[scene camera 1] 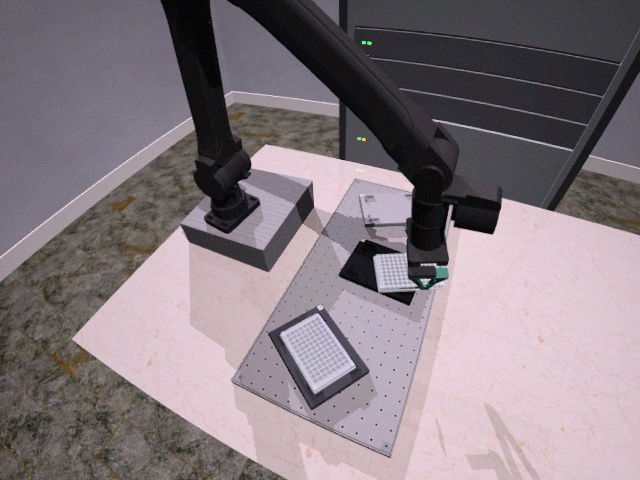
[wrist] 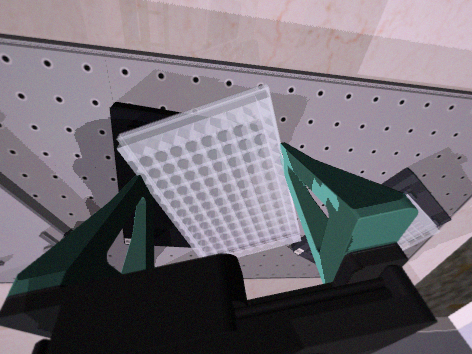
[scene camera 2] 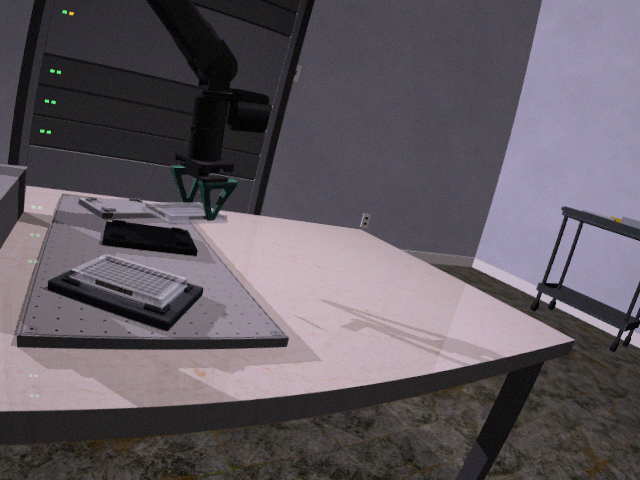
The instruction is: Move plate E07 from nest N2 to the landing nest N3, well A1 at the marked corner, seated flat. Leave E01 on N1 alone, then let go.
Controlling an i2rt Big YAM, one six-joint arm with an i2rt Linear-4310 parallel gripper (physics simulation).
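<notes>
My gripper (scene camera 1: 419,264) (scene camera 2: 199,209) (wrist: 213,165) is shut on a clear many-welled plate, E07 (scene camera 1: 392,271) (scene camera 2: 170,210) (wrist: 215,180), gripped by its two long sides. The plate hangs above the board and hides part of the empty black nest (scene camera 1: 359,258) (scene camera 2: 149,237) (wrist: 131,117), turned relative to it. That nest has a small white tag at one corner. A light grey nest (scene camera 1: 385,209) (scene camera 2: 118,207) is empty at the back. Another plate, E01 (scene camera 1: 317,351) (scene camera 2: 131,279) (wrist: 422,225), sits on the front dark nest (scene camera 1: 356,369) (scene camera 2: 175,312). Which empty nest is N2 or N3 cannot be read.
The nests stand on a grey perforated board (scene camera 1: 382,413) (scene camera 2: 248,322) (wrist: 320,105). A grey block (scene camera 1: 248,227) bears the arm's base left of the board. A dark cabinet (scene camera 1: 491,77) (scene camera 2: 118,93) stands behind the table, and a cart (scene camera 2: 589,304) stands at the right.
</notes>
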